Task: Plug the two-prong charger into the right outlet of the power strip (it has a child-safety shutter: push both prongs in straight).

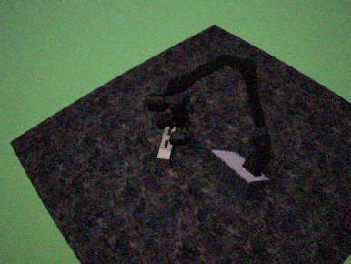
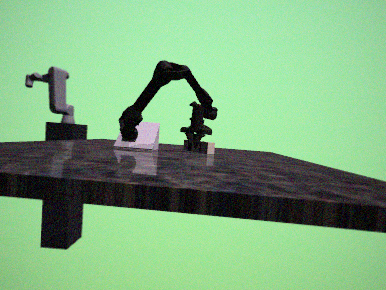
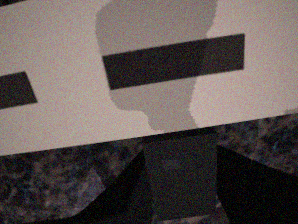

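The dark charger is 10 mm to the left of my gripper tip, 10 mm ahead of it and 10 mm above it.
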